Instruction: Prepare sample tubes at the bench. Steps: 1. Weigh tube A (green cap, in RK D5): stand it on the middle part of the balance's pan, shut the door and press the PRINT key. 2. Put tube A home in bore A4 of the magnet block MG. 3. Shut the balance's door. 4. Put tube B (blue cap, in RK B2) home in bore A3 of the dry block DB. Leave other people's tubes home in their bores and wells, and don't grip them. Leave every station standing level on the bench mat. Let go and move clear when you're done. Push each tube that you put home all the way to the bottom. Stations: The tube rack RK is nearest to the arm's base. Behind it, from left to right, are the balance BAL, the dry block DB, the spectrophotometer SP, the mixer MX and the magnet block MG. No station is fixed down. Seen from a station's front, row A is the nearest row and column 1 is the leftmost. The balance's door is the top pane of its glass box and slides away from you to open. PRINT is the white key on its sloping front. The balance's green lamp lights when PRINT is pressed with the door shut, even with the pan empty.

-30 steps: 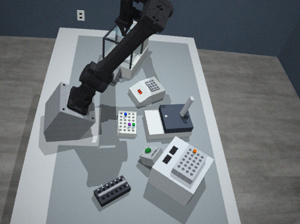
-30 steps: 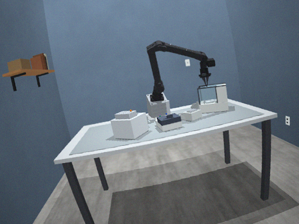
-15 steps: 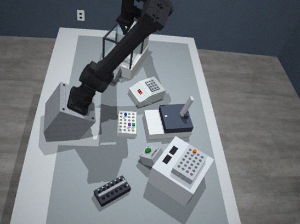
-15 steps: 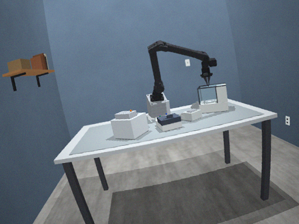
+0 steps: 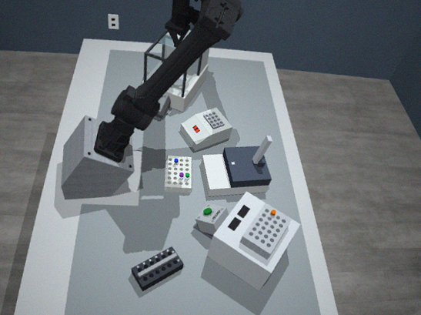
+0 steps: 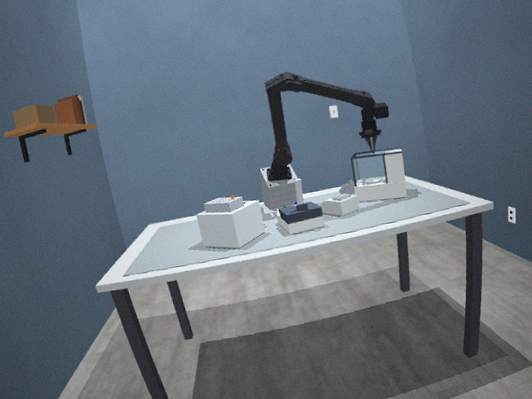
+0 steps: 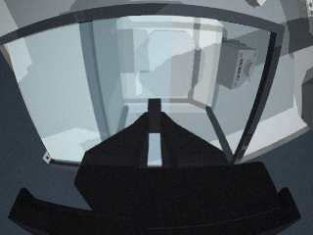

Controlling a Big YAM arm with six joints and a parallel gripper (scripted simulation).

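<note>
Now: hand 23 cm to the left of the dry block DB, 19 cm above it and 14 cm short of it. Also, from my hand: white tube rack (44 cm to the right, 21 cm below, 5 cm ahead); balance door (3 cm to the left, 1 cm below, 1 cm ahead); tube B (41 cm to the right, 20 cm below, 4 cm ahead).
</note>
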